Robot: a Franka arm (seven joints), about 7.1 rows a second.
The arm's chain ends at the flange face. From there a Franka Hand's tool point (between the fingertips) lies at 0.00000 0.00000 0.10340 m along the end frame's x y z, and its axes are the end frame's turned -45 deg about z.
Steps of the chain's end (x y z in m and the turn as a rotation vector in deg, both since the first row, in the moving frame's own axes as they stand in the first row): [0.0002, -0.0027, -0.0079, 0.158, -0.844, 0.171]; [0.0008, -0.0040, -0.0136, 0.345, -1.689, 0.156]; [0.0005, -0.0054, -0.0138, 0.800, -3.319, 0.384]
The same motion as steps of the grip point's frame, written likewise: [0.0012, -0.0030, -0.0079, 0.709, -0.485, 0.171]; [0.0017, -0.0049, -0.0136, 1.438, -0.950, 0.156]; [0.0010, -0.0087, -0.0140, 2.913, -1.781, 0.384]
